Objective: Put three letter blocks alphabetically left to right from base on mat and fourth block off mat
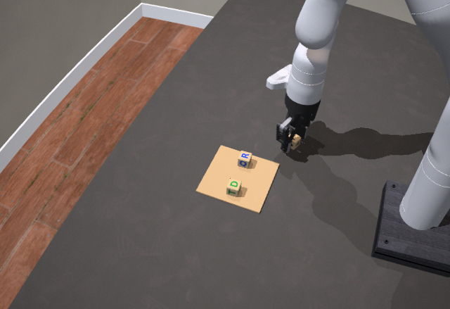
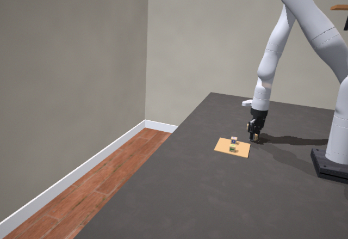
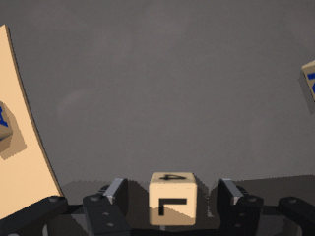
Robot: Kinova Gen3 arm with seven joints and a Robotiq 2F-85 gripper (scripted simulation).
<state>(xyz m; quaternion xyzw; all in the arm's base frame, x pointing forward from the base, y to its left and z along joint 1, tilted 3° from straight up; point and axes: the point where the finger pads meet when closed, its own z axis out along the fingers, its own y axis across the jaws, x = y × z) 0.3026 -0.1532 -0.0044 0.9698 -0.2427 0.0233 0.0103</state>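
Now: hand 13 cm to the right of the tan mat, 10 cm short of it and 2 cm above it.
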